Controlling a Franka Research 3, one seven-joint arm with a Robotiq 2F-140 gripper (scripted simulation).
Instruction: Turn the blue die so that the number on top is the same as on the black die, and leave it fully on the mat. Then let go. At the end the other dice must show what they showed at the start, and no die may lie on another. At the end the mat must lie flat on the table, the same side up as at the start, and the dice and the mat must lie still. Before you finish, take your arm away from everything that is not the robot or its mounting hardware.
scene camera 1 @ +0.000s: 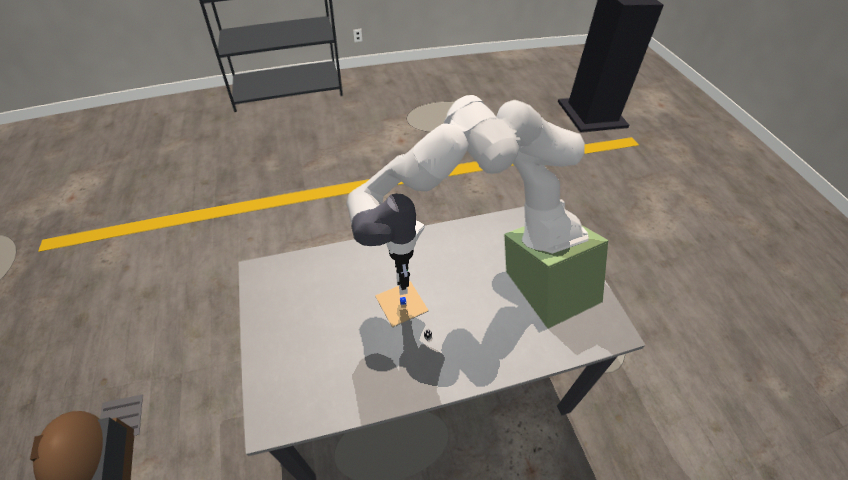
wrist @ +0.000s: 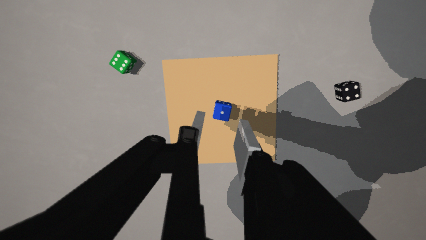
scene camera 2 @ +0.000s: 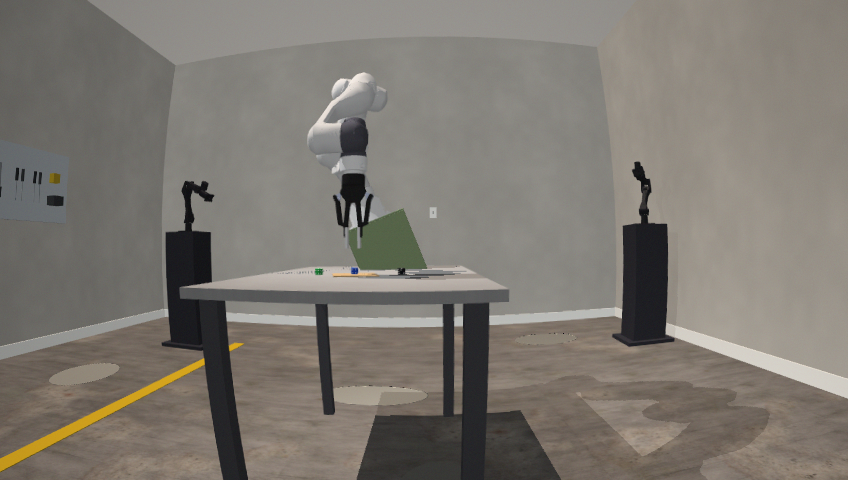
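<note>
Mat point(scene camera 1: 389, 300) visible, and present also in the wrist view point(wrist: 249, 83). The gripper point(scene camera 2: 353, 248) is visible too, with a further sighting of it in the wrist view point(wrist: 219, 129).
</note>
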